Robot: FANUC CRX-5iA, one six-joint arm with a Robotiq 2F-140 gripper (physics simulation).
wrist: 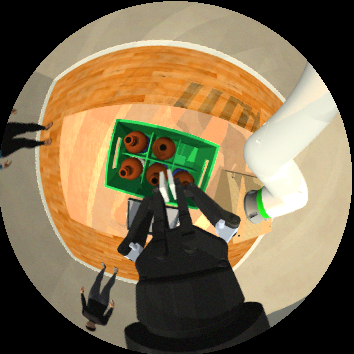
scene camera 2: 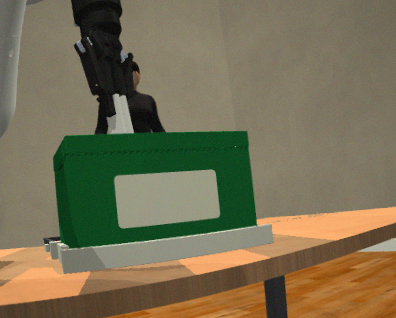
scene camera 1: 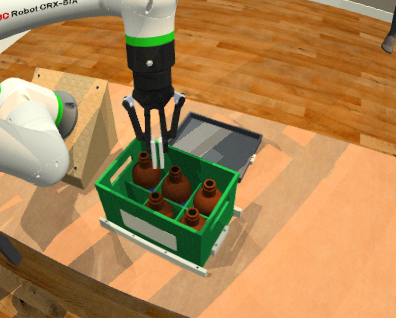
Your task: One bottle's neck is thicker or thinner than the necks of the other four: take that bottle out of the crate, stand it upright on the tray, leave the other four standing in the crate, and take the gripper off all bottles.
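Places are measured from the arm's base along level axes (x back, y right, z up), in millimetres.
Pixels of known places: gripper, fingertip midpoint: [wrist: 166, 175] [scene camera 1: 158, 164]; arm's base, link origin: [wrist: 254, 206] [scene camera 1: 57, 115].
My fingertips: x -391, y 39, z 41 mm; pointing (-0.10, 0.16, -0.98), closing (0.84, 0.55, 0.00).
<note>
For each thing: its top centre in the pictures, then the offset to it from my fingertips. "*": a spot on its surface instead.
- green crate, top centre: [scene camera 2: 142, 144] [scene camera 1: 166, 178] [wrist: 156, 164] dz -16, dx -28, dy +16 mm
- left bottle, top centre: [scene camera 1: 143, 155] [wrist: 186, 189] dz -28, dx +64, dy -28 mm
- dark grey tray, surface spot: [scene camera 1: 220, 150] * dz -186, dx -30, dy -270 mm
- crate's front-left compartment, surface spot: [scene camera 1: 131, 192] * dz -137, dx +85, dy +20 mm
The green crate [scene camera 1: 192, 245] [scene camera 2: 235, 180] [wrist: 200, 144] holds five upright brown bottles. The back row has a left bottle [scene camera 1: 146, 175] [wrist: 184, 177], a middle bottle [scene camera 1: 175, 189] [wrist: 153, 172] and a right bottle [scene camera 1: 207, 200] [wrist: 129, 169]. The front row has a middle bottle [scene camera 1: 157, 205] [wrist: 163, 148] and a right bottle [scene camera 1: 192, 218] [wrist: 135, 142]. Which neck differs I cannot tell. My gripper [scene camera 1: 158, 166] [scene camera 2: 121, 130] [wrist: 166, 175] is almost fully shut with no bottle between its pale fingers, near the back-left and back-middle necks. The crate hides the bottles in the second scene view.
The dark grey tray [scene camera 1: 220, 150] [wrist: 131, 204] lies behind the crate. Pale rails [scene camera 1: 150, 246] [scene camera 2: 175, 251] line the crate's base. The crate's front-left compartment [scene camera 1: 131, 192] has no bottle. A wooden block [scene camera 1: 92, 150] stands by the arm's base.
</note>
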